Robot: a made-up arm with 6 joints.
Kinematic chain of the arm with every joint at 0, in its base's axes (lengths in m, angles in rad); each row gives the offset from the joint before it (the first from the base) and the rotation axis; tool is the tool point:
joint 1: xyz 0 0 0.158 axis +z
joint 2: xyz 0 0 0 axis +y
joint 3: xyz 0 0 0.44 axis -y
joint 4: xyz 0 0 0 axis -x
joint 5: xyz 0.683 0 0 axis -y
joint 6: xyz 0 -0.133 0 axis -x
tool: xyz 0 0 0
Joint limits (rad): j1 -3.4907..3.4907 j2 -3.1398..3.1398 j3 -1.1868..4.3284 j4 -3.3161..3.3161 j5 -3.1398..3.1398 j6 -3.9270..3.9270
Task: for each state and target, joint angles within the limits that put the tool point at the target. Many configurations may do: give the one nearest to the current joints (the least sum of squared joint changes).
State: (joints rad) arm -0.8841 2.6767 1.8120 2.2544 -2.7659 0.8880
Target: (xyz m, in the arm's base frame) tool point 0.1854 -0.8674 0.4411
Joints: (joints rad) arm -1.4359 2.0491 2.6594 2.0989 -2.7659 0.8880
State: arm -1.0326 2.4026 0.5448 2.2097 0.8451 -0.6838
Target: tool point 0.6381 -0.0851 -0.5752
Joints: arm -0.2805 1.7408 0.3335 2.3653 0.8451 -0.6838
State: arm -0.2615 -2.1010 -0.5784 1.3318 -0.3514 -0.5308
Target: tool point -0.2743 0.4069 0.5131
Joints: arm -0.9894 -2.3715 -0.7247 1.5274 -0.3514 -0.5308
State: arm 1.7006 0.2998 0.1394 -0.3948 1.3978 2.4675
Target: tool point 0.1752 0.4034 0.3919
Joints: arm 1.4260 -0.6033 -0.6945 -0.5239 1.3978 2.4675
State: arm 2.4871 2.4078 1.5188 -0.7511 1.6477 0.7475
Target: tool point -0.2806 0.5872 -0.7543
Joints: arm 2.1714 2.3416 1.3934 -0.7159 1.6477 0.7475
